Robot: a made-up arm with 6 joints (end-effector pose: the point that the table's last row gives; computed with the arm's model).
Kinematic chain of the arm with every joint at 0, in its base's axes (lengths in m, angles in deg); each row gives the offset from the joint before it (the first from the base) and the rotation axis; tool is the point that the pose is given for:
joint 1: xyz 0 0 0.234 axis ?
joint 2: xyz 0 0.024 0 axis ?
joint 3: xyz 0 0 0.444 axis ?
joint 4: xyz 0 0 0.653 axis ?
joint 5: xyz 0 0 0 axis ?
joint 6: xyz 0 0 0.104 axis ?
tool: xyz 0 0 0
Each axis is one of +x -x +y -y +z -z.
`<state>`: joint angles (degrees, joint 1 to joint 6).
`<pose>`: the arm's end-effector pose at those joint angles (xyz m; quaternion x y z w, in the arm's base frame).
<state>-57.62 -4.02 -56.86 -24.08 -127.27 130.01</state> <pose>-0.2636 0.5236 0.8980 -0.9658 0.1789 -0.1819 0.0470</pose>
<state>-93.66 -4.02 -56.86 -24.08 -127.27 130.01</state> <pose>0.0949 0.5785 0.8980 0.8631 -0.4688 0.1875 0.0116</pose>
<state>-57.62 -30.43 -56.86 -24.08 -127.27 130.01</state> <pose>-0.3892 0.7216 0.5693 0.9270 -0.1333 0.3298 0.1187</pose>
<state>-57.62 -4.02 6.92 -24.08 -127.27 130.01</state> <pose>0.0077 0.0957 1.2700 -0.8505 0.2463 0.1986 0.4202</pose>
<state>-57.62 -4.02 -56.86 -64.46 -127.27 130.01</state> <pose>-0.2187 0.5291 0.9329 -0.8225 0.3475 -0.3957 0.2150</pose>
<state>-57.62 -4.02 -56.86 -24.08 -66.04 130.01</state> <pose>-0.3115 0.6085 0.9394 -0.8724 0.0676 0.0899 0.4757</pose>
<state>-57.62 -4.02 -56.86 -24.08 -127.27 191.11</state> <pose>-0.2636 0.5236 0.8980 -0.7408 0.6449 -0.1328 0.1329</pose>
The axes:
joint 1: +z
joint 2: +y
joint 3: +y
joint 4: +z
joint 5: +y
joint 6: +z

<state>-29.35 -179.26 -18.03 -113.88 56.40 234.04</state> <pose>0.1812 -0.1652 -0.8780 0.8300 0.1589 -0.0709 0.5300</pose>
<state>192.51 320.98 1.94 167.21 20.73 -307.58</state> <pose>0.7494 0.1334 1.1559 0.1490 0.4569 0.3740 0.7932</pose>
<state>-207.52 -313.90 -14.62 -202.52 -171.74 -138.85</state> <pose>-0.5574 0.2698 1.0038 -0.6897 0.6935 -0.1881 0.0893</pose>
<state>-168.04 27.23 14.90 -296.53 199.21 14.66</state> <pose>-0.5531 -0.1104 1.0505 0.7435 0.4981 0.4462 0.0018</pose>
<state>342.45 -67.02 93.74 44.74 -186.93 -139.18</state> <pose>-0.1366 0.0776 0.8944 -0.9730 0.1262 0.1779 0.0758</pose>
